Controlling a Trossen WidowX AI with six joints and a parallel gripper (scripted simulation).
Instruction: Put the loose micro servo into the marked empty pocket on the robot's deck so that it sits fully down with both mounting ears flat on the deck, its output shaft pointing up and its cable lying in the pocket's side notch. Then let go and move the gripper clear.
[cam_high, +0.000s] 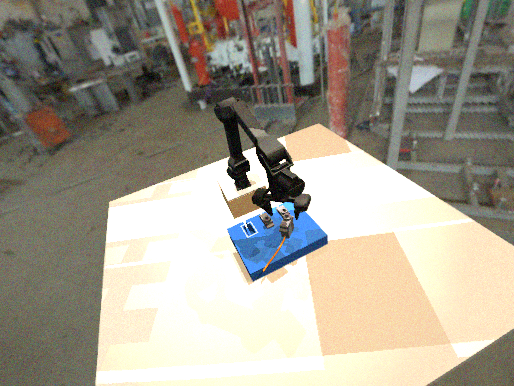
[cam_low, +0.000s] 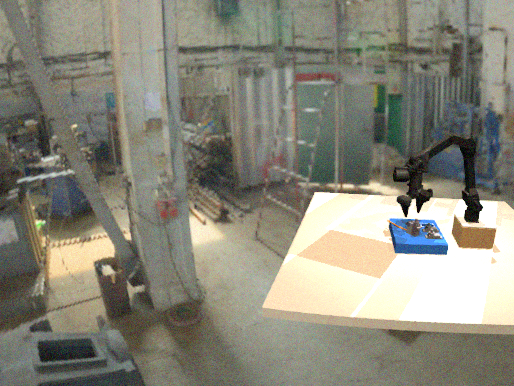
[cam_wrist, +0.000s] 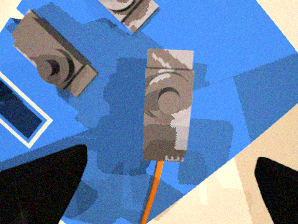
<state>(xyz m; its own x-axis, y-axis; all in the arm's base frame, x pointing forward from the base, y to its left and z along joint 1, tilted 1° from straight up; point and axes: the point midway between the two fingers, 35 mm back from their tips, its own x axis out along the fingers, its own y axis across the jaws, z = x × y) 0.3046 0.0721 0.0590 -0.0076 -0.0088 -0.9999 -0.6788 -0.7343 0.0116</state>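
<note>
Right now the blue deck is 11 cm below my gripper tip and 3 cm to the right of it.
</note>
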